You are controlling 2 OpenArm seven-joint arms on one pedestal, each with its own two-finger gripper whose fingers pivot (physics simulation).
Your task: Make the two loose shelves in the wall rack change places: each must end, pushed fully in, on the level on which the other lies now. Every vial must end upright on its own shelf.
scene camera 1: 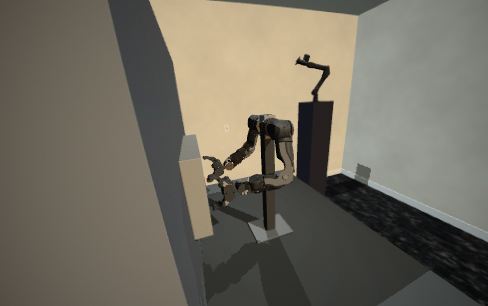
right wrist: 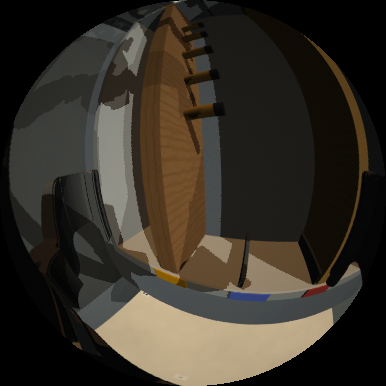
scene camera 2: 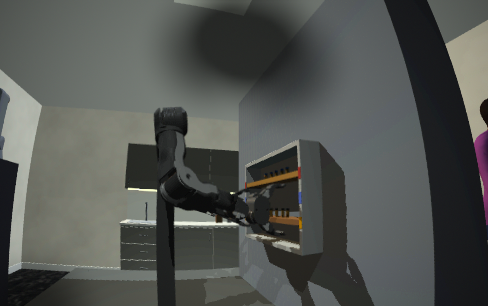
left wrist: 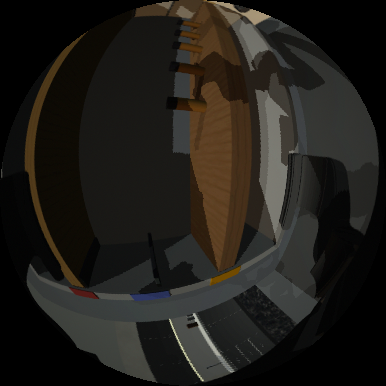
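The wall rack (scene camera 1: 197, 200) (scene camera 2: 311, 200) holds the upper shelf (scene camera 2: 272, 179) (left wrist: 31, 150) (right wrist: 364, 140) at the red marks and the lower, browner shelf (scene camera 2: 285, 220) (left wrist: 220, 175) (right wrist: 175, 175) at the yellow marks. Upright dark-capped vials (scene camera 2: 283, 212) (left wrist: 192, 105) (right wrist: 202, 110) stand on the lower shelf, more on the upper. Both wrist views are turned sideways. My left gripper (scene camera 1: 216, 193) (left wrist: 160, 195) and right gripper (scene camera 1: 210, 169) (scene camera 2: 280, 209) (right wrist: 230, 200) are open and empty at the rack's front, fingers one above the other. Whether fingertips touch a shelf is unclear.
The rack's side rims carry blue marks (left wrist: 150, 296) (right wrist: 248, 296) between red and yellow ones. A thin bracket (left wrist: 154, 260) (right wrist: 244, 260) sits on each inner side wall at the blue level. A dark pedestal (scene camera 1: 315, 145) with another arm stands behind the robot.
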